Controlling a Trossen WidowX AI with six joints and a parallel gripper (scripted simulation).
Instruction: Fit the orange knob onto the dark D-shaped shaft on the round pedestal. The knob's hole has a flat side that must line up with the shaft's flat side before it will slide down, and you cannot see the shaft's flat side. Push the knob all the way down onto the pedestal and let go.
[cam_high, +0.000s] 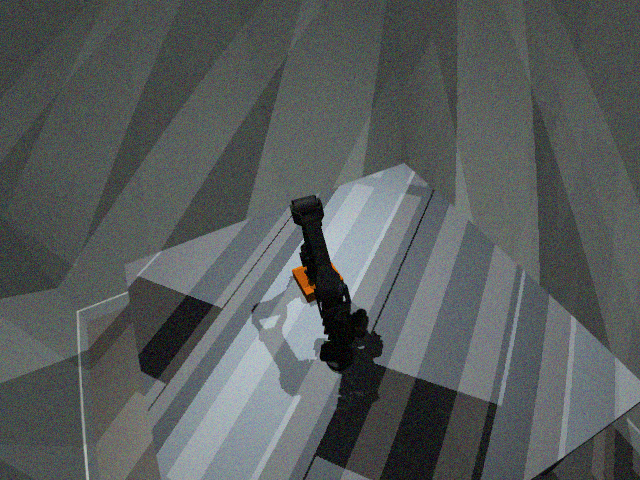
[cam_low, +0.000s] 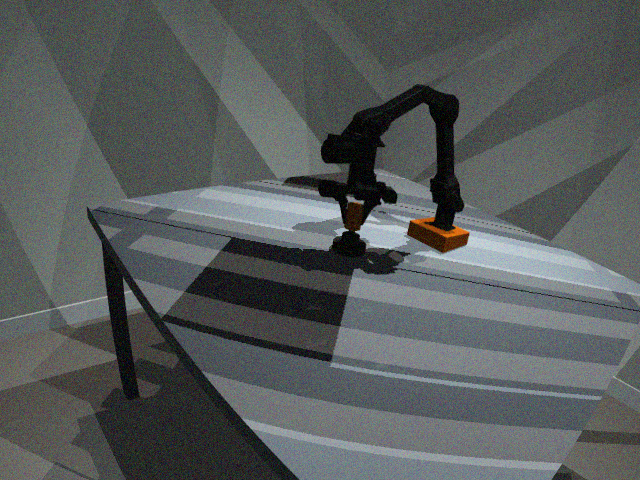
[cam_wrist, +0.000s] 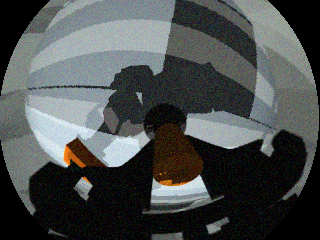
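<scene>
The orange knob is 2 cm above my gripper tip. Also, from my gripper tip: dark round pedestal: 4 cm below.
</scene>
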